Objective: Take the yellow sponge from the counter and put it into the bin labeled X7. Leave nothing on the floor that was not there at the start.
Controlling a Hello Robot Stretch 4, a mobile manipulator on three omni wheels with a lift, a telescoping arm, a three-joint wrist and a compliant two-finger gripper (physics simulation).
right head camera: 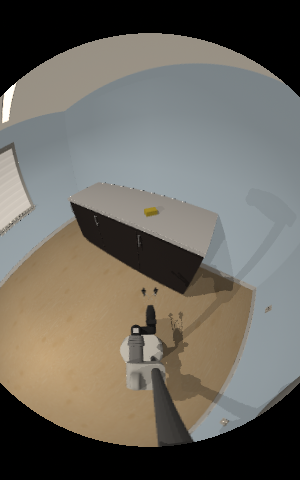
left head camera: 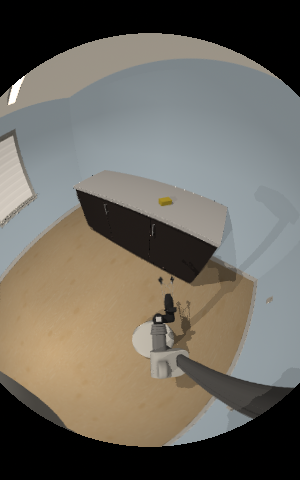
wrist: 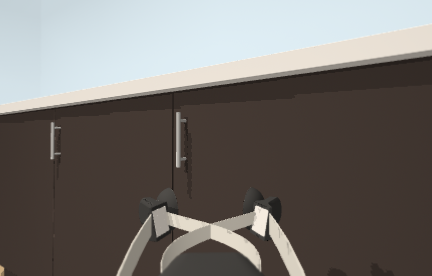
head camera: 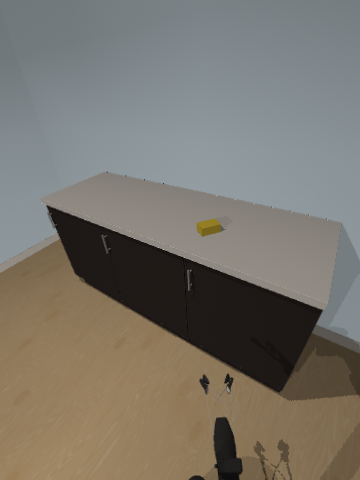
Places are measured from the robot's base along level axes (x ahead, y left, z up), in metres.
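Pixels of known places: gripper, fingertip midpoint: [right head camera: 148, 287] [left head camera: 165, 275] [wrist: 210, 204] [head camera: 215, 374].
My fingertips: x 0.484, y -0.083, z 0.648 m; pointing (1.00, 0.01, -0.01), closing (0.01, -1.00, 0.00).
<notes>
Behind a point stands the place of what it marks.
The yellow sponge [head camera: 208, 227] @(x 1.034, y -0.104, z 0.924 m) [left head camera: 165, 201] @(x 1.035, y -0.110, z 0.920 m) [right head camera: 150, 212] @(x 1.034, y -0.109, z 0.913 m) lies on the light top of the counter [head camera: 135, 200] @(x 1.463, y 0.325, z 0.882 m) [left head camera: 115, 182] @(x 1.527, y 0.417, z 0.882 m) [right head camera: 107, 192] @(x 1.582, y 0.412, z 0.882 m), right of its middle and nearer the front edge in the head camera view. My gripper [head camera: 216, 383] [left head camera: 166, 280] @(x 0.484, y -0.083, z 0.648 m) [right head camera: 149, 291] @(x 0.484, y -0.083, z 0.648 m) [wrist: 210, 204] @(x 0.484, y -0.083, z 0.648 m) is open and empty. It is in front of the counter's dark doors, below the level of the counter top, with its fingers pointing toward the doors. The sponge does not show in the wrist view. The bin labeled X7 does not show in the current views.
The dark cabinet doors carry upright metal handles [head camera: 189, 280] [wrist: 178, 140] @(x 0.891, y 0.000, z 0.710 m). A blue wall [head camera: 200, 100] @(x 1.582, y -0.106, z 1.418 m) stands behind the counter. A window [left head camera: 12, 175] @(x 1.559, y 2.161, z 1.341 m) [right head camera: 12, 185] @(x 1.577, y 2.149, z 1.353 m) is on the wall at the left. Wood floor [head camera: 100, 390] @(x 0.696, y 0.578, z -0.028 m) lies in front of the counter.
</notes>
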